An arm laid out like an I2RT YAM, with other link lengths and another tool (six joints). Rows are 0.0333 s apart.
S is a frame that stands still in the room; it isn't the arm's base.
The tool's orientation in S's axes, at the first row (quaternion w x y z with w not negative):
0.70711 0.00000 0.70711 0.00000
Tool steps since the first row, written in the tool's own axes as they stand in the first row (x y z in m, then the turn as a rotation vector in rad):
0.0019 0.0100 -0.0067 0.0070 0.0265 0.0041
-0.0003 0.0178 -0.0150 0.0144 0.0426 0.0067
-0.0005 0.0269 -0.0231 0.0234 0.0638 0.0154
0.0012 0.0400 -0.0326 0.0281 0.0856 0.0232
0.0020 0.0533 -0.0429 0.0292 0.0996 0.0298
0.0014 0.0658 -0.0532 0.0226 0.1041 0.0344
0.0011 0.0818 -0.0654 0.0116 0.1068 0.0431
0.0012 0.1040 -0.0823 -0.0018 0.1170 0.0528
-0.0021 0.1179 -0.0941 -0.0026 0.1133 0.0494
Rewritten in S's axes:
-0.0067 0.0100 -0.0019 0.0041 0.0265 -0.0070
-0.0150 0.0178 0.0003 0.0067 0.0426 -0.0144
-0.0231 0.0269 0.0005 0.0154 0.0638 -0.0234
-0.0326 0.0400 -0.0012 0.0232 0.0856 -0.0281
-0.0429 0.0533 -0.0020 0.0298 0.0996 -0.0292
-0.0532 0.0658 -0.0014 0.0344 0.1041 -0.0226
-0.0654 0.0818 -0.0011 0.0431 0.1068 -0.0116
-0.0823 0.1040 -0.0012 0.0528 0.1170 0.0018
-0.0941 0.1179 0.0021 0.0494 0.1133 0.0026

